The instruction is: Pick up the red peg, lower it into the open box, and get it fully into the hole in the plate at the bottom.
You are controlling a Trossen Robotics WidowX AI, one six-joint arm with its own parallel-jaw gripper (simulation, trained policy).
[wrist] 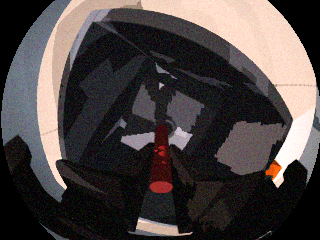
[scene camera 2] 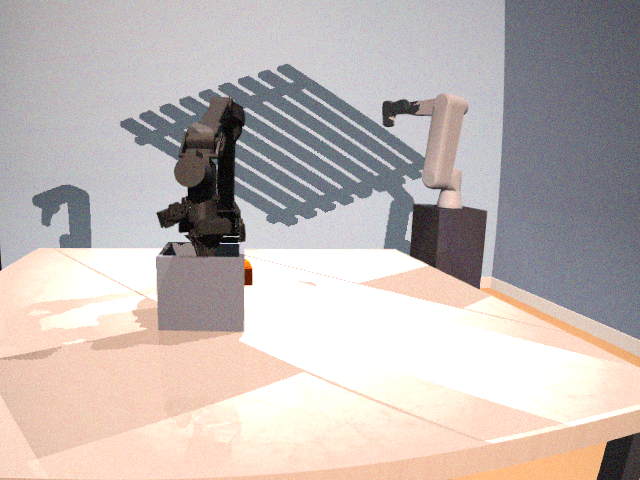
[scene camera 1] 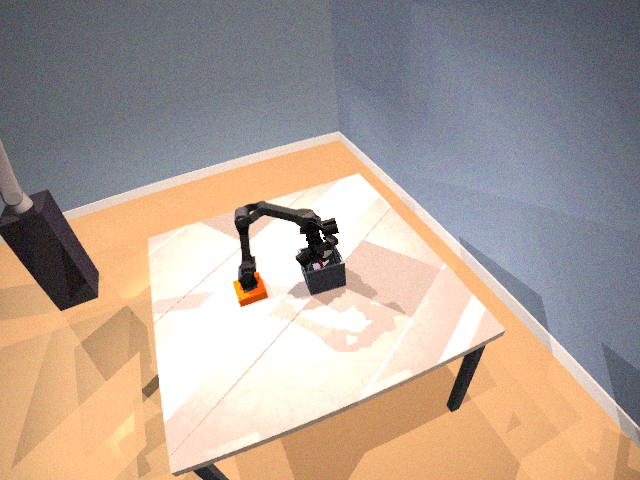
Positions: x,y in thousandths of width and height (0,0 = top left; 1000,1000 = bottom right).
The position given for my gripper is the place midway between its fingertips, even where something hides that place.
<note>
In view: my gripper (scene camera 2: 320,564), a grey box (scene camera 2: 304,611), a red peg (wrist: 505,756) and a plate (wrist: 586,498).
The grey box also shows in the wrist view (wrist: 348,231). My gripper also shows in the wrist view (wrist: 505,615) and in scene camera 1 (scene camera 1: 501,547). Scene camera 2 misses the red peg, which is hidden by the grey box. Scene camera 2 misses the plate, which is hidden by the grey box.
</note>
